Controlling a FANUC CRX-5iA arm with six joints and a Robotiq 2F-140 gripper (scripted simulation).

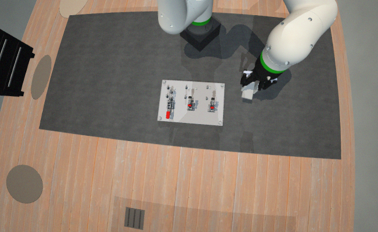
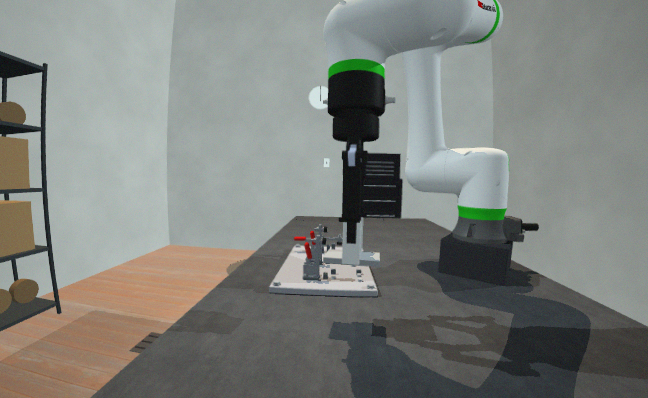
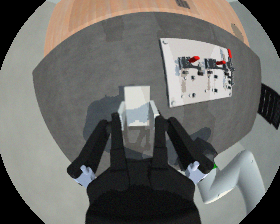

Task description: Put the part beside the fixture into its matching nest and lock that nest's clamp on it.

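Now: the fixture plate 70 mm ahead of my hand, 270 mm to the right of it and 140 mm below it. The rest, counted from my hand: flat grey block (30 mm below).
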